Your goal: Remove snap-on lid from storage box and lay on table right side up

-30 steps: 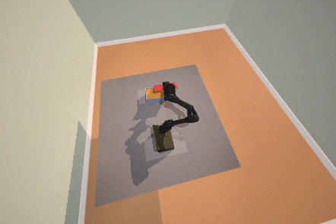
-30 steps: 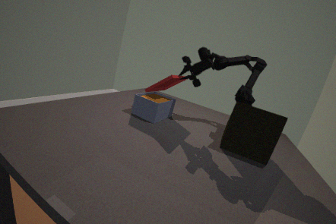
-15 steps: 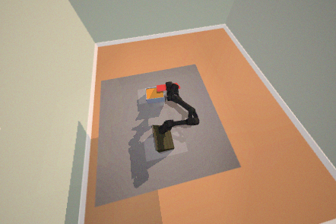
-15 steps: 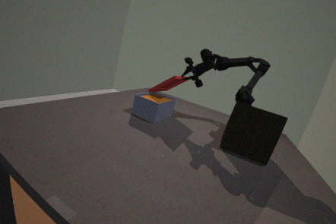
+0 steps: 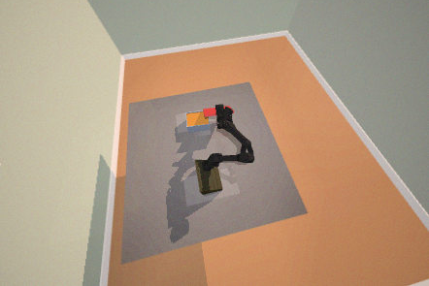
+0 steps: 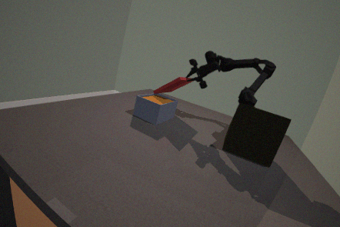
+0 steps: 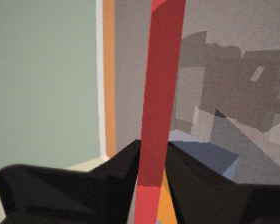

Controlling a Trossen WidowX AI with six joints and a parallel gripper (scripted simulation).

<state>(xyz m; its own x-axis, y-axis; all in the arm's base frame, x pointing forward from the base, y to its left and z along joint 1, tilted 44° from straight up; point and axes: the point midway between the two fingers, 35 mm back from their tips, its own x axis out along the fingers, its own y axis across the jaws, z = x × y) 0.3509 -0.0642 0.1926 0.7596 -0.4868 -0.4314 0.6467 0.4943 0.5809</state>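
Now: the red lid 70 mm ahead of my gripper tip and 50 mm below it. The rest, counted from my gripper tip: blue storage box: 70 mm ahead, 180 mm to the left, 180 mm below.
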